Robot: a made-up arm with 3 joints. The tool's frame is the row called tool.
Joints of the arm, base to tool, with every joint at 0 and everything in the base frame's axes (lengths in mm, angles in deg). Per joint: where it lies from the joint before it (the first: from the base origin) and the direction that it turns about. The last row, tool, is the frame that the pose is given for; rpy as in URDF.
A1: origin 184.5 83 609.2 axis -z
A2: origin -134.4 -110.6 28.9 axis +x
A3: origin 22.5 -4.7 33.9 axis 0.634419 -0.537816 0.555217
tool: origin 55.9 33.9 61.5 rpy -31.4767 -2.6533 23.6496
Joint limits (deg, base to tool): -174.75..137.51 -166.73..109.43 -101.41..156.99
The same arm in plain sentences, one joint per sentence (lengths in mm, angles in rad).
The arm has three revolute joints in a row. What follows holds with every joint at zero, and every direction is one of the base frame's.
The first joint sits 184.5 mm along +x and 83 mm along +y and 609.2 mm along +z from the base frame's origin and rotates about -z, from -3.05 to 2.4 rad.
The second joint sits 134.4 mm along -x and 110.6 mm along -y and 28.9 mm along +z from the first joint and rotates about +x, from -2.91 to 1.9099 rad.
The third joint sits 22.5 mm along +x and 4.7 mm along -y and 33.9 mm along +z from the second joint and rotates about the direction (0.634419, -0.537816, 0.555217), from -1.7699 to 2.74 rad.
The tool frame, which is the frame that the pose is given for, sits 55.9 mm along +x and 33.9 mm along +y and 61.5 mm along +z from the third joint; its axes are the base frame's turned by roll -0.5494, pitch -0.0463 and yaw 0.4128 rad (as in URDF: about the fixed x, then y, then z).

